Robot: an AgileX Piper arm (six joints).
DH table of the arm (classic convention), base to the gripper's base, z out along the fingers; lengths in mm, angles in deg. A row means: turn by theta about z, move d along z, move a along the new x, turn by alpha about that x. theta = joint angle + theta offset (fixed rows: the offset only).
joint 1: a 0  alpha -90  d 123  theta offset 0
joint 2: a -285.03  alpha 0  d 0  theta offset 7.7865
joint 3: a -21.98  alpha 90  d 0  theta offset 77.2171
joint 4: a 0  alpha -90  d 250.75  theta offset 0
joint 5: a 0  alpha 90  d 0  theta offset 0
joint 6: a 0  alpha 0  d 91  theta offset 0
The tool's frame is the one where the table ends.
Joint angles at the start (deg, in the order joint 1, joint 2, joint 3, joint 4, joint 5, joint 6): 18.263, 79.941, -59.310, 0.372, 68.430, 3.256
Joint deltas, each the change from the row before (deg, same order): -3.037, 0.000, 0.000, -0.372, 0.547, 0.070; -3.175, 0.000, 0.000, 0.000, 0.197, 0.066; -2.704, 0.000, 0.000, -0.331, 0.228, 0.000; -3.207, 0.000, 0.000, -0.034, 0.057, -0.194
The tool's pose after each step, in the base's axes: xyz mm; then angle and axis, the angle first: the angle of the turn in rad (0 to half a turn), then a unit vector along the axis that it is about. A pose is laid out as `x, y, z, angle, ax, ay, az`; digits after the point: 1 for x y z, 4 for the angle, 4 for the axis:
236.1, 64.2, 270.8, 3.0488, -0.1037, 0.9946, 0.0076
238.9, 51.0, 270.8, 3.0518, -0.0755, 0.9971, 0.0061
240.8, 39.1, 270.7, 3.0549, -0.0528, 0.9986, 0.0021
242.5, 25.5, 270.7, 3.0558, -0.0267, 0.9996, 0.0005

